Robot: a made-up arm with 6 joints.
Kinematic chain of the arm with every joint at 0, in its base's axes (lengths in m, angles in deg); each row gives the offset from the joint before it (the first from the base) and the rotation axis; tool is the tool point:
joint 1: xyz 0 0 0.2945 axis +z
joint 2: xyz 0 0 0 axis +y
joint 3: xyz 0 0 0.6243 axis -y
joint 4: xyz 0 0 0 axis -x
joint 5: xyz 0.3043 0 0 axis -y
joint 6: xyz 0 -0.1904 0 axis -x
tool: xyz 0 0 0
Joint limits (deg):
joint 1: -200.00..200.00
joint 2: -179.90..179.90
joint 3: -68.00..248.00
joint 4: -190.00..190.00
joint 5: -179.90..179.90
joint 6: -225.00..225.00
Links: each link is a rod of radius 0.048 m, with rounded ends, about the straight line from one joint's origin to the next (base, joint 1, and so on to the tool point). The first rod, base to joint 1, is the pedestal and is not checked.
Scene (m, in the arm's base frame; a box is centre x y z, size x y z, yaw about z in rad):
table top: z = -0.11
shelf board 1: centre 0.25 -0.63 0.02 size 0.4 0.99 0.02 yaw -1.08
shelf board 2: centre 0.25 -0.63 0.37 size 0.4 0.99 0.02 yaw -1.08
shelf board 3: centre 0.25 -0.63 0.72 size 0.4 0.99 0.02 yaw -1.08
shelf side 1: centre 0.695 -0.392 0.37 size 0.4 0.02 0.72 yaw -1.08
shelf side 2: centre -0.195 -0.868 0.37 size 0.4 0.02 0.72 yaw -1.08
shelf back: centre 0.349 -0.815 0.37 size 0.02 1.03 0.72 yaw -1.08
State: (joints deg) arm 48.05 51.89 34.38 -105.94 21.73 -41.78
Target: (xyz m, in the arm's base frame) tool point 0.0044 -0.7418 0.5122
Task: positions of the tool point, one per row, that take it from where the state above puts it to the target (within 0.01 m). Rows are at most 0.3 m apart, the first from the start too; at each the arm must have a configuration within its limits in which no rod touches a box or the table.
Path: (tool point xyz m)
1: 0.4977 0.5746 0.6143
2: 0.4937 0.5126 0.8412
3: 0.4252 0.3822 1.0518
4: 0.2987 0.1939 1.2001
5: 0.1380 -0.0238 1.2506
6: -0.0225 -0.2320 1.1916
7: -0.1474 -0.3924 1.0406
8: -0.2119 -0.4791 0.8408
9: -0.2105 -0.4876 0.6478
10: -0.1593 -0.4354 0.5122
11: -0.1174 -0.6015 0.5028
12: 0.0044 -0.7418 0.5122

